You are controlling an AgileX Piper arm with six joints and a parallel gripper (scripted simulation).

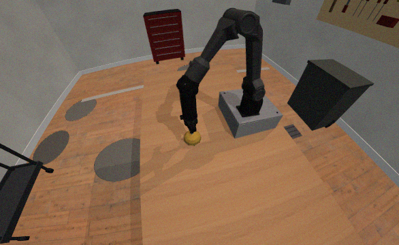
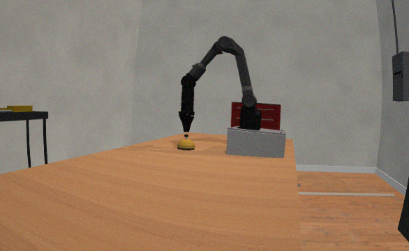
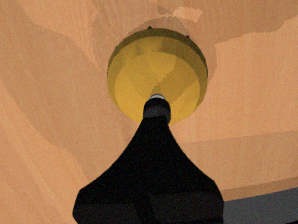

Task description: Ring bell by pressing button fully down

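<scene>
The button lies 30 mm below my hand. From my hand the other things lie so: bell: 40 mm below.
</scene>
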